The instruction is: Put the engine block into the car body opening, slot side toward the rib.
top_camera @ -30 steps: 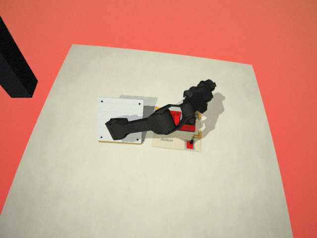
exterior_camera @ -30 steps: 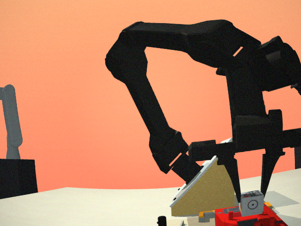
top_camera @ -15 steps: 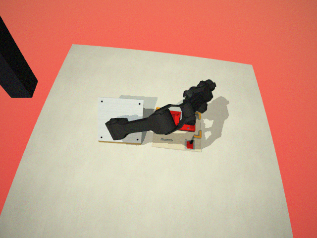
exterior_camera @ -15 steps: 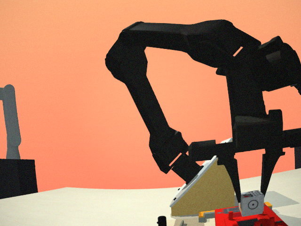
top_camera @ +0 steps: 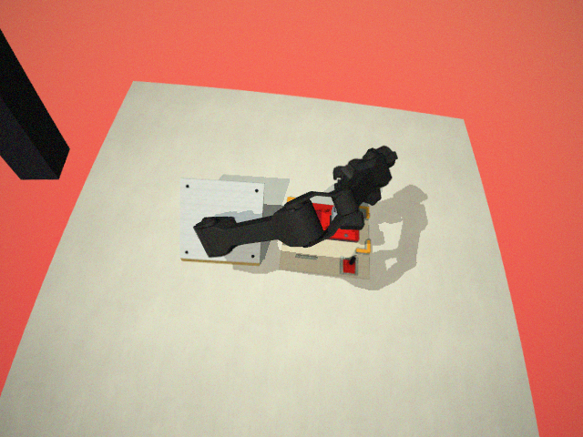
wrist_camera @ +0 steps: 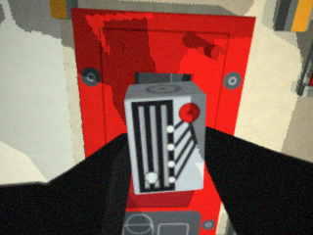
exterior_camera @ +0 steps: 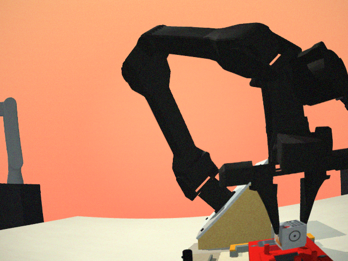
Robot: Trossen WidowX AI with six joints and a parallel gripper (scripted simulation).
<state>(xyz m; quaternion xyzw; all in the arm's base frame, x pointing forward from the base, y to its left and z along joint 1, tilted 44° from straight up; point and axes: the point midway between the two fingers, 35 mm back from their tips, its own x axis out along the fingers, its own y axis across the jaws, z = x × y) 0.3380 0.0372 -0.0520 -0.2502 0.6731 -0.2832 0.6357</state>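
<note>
Now: gripper tip 1 cm above the engine block.
</note>
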